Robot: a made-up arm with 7 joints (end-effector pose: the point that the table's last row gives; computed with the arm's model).
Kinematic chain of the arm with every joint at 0, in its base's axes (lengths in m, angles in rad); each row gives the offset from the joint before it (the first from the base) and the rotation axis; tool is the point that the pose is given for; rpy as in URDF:
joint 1: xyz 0 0 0.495 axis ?
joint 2: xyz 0 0 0 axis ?
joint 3: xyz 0 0 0.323 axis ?
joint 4: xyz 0.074 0 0 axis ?
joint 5: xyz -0.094 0 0.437 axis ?
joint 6: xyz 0 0 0 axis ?
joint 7: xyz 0.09 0 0 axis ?
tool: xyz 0 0 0 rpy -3.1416 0 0
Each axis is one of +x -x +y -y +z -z.
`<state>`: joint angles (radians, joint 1 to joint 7).
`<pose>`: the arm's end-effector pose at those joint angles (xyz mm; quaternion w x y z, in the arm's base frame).
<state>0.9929 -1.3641 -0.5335 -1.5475 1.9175 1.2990 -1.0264</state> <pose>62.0 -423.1 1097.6 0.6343 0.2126 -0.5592 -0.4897</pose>
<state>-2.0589 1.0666 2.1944 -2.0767 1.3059 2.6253 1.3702</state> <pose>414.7 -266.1 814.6 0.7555 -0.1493 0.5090 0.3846</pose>
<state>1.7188 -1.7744 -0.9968 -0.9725 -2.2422 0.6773 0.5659</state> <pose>473.6 -672.4 520.3 0.0589 0.7755 -0.5641 -0.2775</pose>
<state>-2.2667 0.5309 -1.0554 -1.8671 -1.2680 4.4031 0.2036</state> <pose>-519.5 -45.1 648.1 0.5756 0.6708 -0.4670 0.0247</pose>
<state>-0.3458 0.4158 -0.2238 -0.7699 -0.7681 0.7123 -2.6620</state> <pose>540.8 -335.1 996.7 0.2153 -0.6368 -0.6596 0.3362</pose>
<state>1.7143 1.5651 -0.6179 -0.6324 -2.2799 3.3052 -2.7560</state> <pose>16.3 696.1 219.9 0.3563 -0.8271 -0.3495 -0.2584</pose>
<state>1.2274 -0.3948 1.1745 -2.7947 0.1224 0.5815 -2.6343</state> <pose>-182.3 206.6 411.9 0.0768 0.3238 -0.4348 0.8368</pose>
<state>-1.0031 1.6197 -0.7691 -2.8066 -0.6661 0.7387 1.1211</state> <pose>-263.3 -0.2 331.3 0.1375 -0.2267 0.2243 -0.9378</pose>
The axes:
joint 1: +z
joint 2: +y
joint 3: +z
joint 4: -y
joint 5: +z
joint 6: -y
joint 7: -z

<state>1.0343 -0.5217 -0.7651 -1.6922 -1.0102 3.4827 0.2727</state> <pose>325.3 -22.1 1054.7 0.0069 -0.4476 -0.2274 -0.8648</pose>
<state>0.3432 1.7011 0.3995 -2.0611 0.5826 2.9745 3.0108</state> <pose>119.7 223.0 -61.5 0.4274 -0.0137 -0.9008 -0.0753</pose>
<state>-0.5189 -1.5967 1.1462 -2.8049 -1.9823 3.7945 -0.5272</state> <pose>144.8 223.3 543.7 0.4766 -0.1389 0.8466 -0.1919</pose>
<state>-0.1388 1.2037 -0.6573 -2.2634 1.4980 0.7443 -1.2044</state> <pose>190.9 -291.1 103.9 0.7777 -0.5270 0.3417 0.0277</pose>
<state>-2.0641 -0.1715 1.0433 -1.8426 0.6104 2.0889 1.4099</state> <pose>322.0 -478.5 856.6 0.2394 -0.2449 0.9316 -0.1221</pose>
